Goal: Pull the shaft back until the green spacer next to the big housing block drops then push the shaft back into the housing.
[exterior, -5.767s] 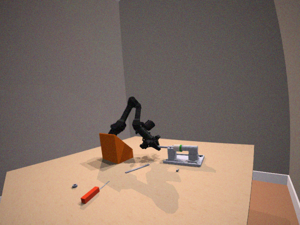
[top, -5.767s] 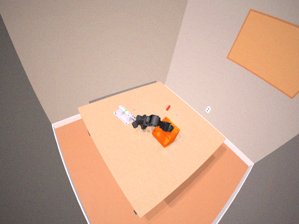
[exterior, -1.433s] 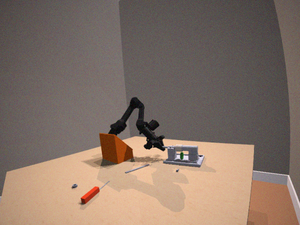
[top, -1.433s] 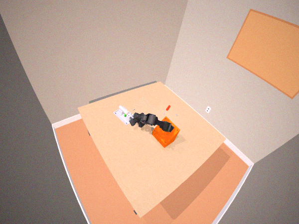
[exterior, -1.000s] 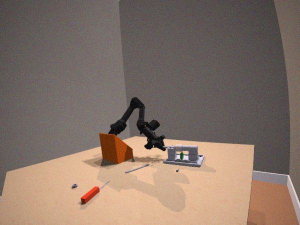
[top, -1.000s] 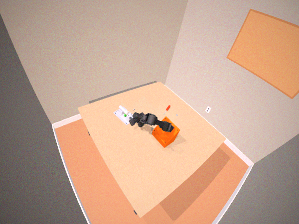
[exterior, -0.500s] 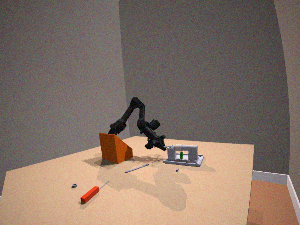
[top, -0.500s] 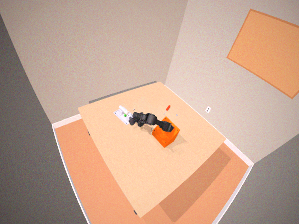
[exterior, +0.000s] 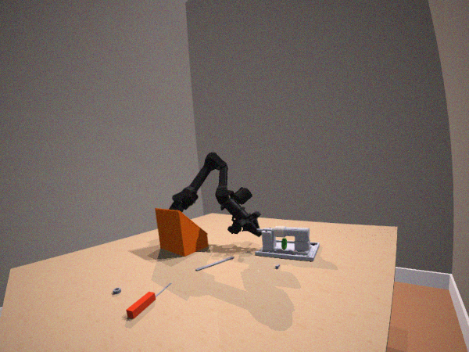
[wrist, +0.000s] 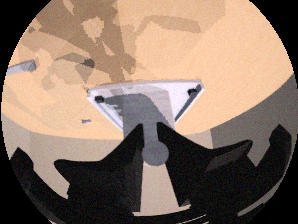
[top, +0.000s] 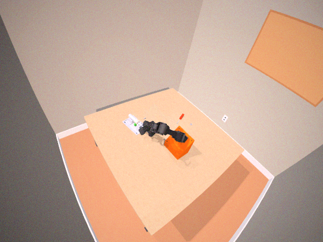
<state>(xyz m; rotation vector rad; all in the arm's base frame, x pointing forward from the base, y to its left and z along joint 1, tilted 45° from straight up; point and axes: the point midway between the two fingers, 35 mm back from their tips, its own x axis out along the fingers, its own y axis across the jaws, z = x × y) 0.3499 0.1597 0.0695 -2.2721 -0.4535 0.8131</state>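
Right now my gripper tip is 5 cm short of the horizontal shaft, 2 cm below it and 1 cm to the right of it. From my gripper tip the other things lie so: green spacer: 10 cm ahead, 3 cm below, 1 cm to the left; small bolt: 14 cm to the right, 14 cm ahead, 5 cm below; white spacer: 10 cm ahead, 2 cm above, 1 cm to the left.
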